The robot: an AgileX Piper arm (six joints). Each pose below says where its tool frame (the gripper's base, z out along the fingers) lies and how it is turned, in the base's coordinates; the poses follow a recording.
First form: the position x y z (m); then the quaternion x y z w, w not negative.
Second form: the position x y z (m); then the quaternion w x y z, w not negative. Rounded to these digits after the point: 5 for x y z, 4 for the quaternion.
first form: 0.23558 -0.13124 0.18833 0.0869 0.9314 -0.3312 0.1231
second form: 0.23558 -0.13124 0.18833 0.1231 0.0869 0.9314 -0.3312
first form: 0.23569 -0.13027 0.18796 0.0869 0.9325 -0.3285 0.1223
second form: 0.23569 -0.13027 0.18796 0.1223 0.0869 0.9325 -0.3285
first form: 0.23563 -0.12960 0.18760 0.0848 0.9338 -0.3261 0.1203
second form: 0.23563 -0.12960 0.18760 0.1203 0.0848 0.9338 -0.3261
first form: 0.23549 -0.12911 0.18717 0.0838 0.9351 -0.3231 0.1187
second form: 0.23549 -0.12911 0.18717 0.1187 0.0838 0.9351 -0.3231
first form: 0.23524 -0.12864 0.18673 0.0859 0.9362 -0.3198 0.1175
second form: 0.23524 -0.12864 0.18673 0.1175 0.0859 0.9362 -0.3198
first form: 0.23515 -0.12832 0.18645 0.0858 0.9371 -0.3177 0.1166
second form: 0.23515 -0.12832 0.18645 0.1166 0.0858 0.9371 -0.3177
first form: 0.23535 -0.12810 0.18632 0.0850 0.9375 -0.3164 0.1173
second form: 0.23535 -0.12810 0.18632 0.1173 0.0850 0.9375 -0.3164
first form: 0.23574 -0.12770 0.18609 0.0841 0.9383 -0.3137 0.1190
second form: 0.23574 -0.12770 0.18609 0.1190 0.0841 0.9383 -0.3137
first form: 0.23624 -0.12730 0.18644 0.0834 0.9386 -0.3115 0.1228
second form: 0.23624 -0.12730 0.18644 0.1228 0.0834 0.9386 -0.3115
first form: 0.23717 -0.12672 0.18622 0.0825 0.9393 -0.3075 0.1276
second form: 0.23717 -0.12672 0.18622 0.1276 0.0825 0.9393 -0.3075
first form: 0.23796 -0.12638 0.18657 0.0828 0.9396 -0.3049 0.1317
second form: 0.23796 -0.12638 0.18657 0.1317 0.0828 0.9396 -0.3049
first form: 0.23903 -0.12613 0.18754 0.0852 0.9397 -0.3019 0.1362
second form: 0.23903 -0.12613 0.18754 0.1362 0.0852 0.9397 -0.3019
